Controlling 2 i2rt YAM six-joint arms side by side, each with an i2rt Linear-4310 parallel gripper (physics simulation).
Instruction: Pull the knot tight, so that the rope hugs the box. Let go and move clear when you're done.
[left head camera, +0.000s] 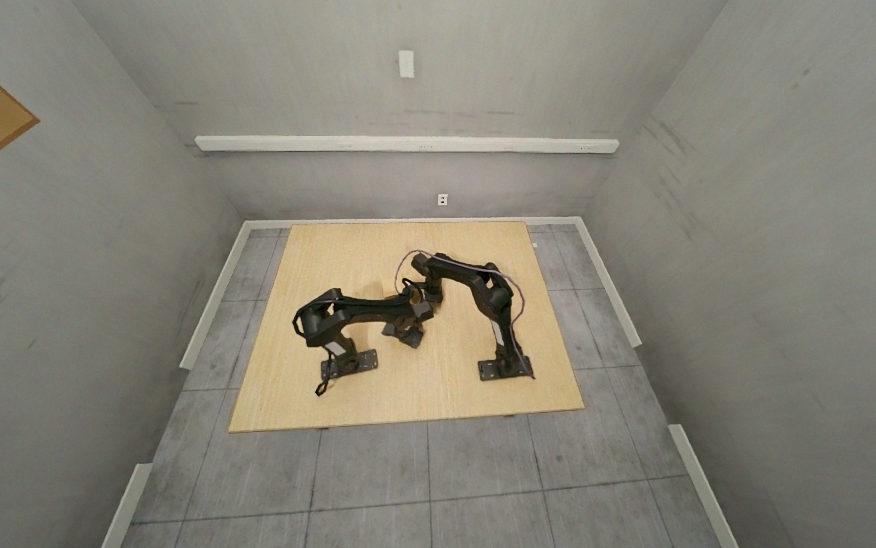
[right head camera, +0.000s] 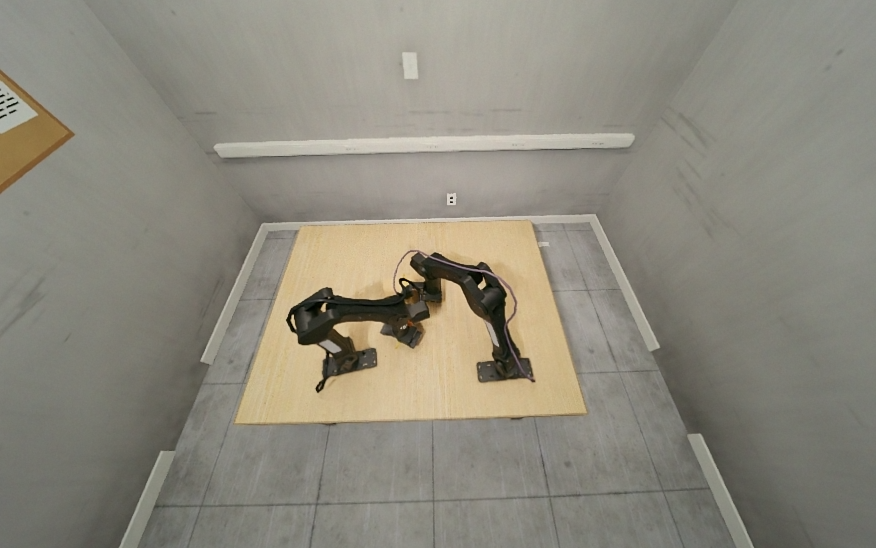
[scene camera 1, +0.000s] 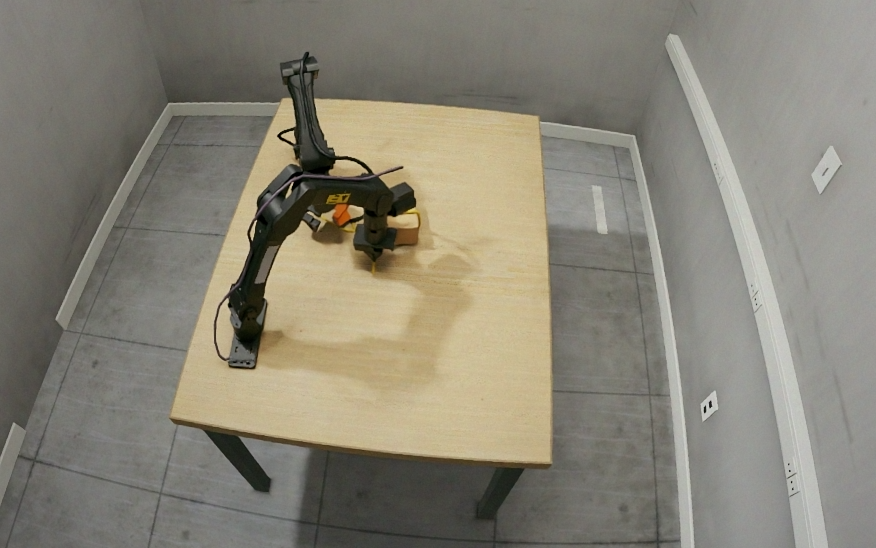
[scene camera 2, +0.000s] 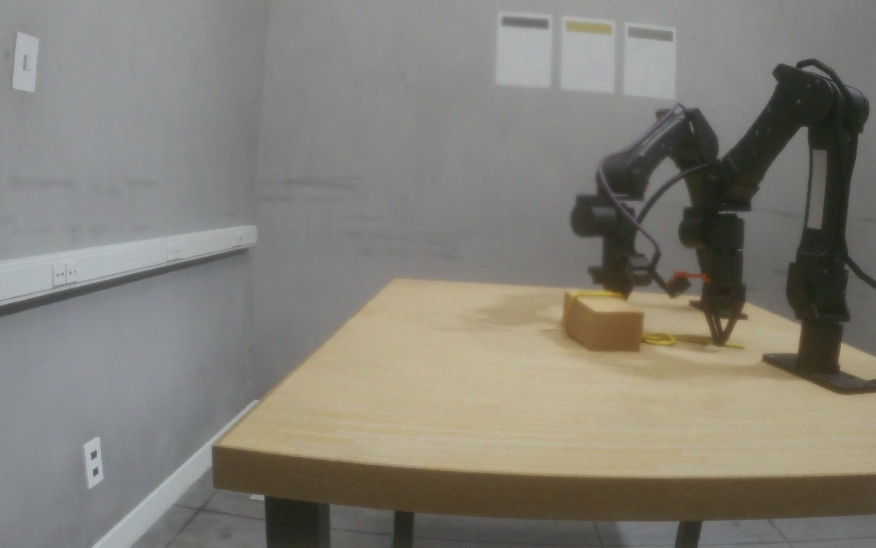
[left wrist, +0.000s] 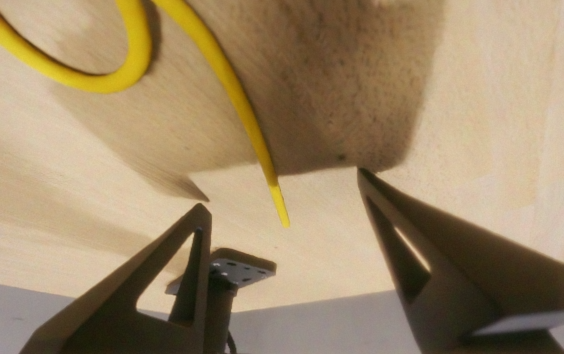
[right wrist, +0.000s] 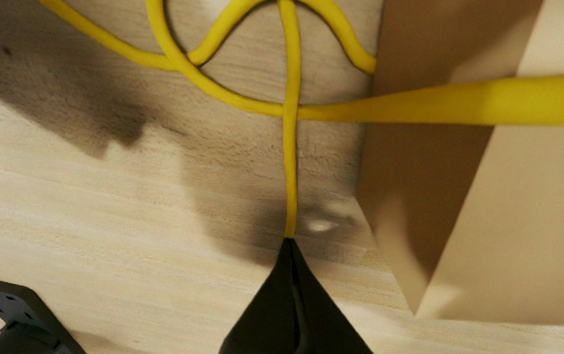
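Observation:
The brown box (scene camera 1: 406, 236) (scene camera 2: 610, 334) (right wrist: 420, 170) sits on the table. The yellow rope (scene camera 2: 597, 294) (left wrist: 239, 100) (right wrist: 291, 165) passes around it, with loose crossing loops on the table beside the box. My left gripper (scene camera 2: 721, 341) (left wrist: 277, 193) is open around the rope's other end, low over the table; that end lies between the spread fingers, not gripped. My right gripper (scene camera 1: 374, 259) (right wrist: 287, 244) is shut on a rope end near the box; a short yellow tip sticks out past the fingers in scene camera 1. The knot is partly cut off at the right wrist view's top edge.
Both arms stand on the wooden table (left head camera: 439, 394) (right head camera: 413, 407) (scene camera 1: 387, 413) and their wrists are close together near the box. The left arm's base (left head camera: 348, 366) and the right arm's base (left head camera: 494, 370) are bolted near one edge. Walls surround the table.

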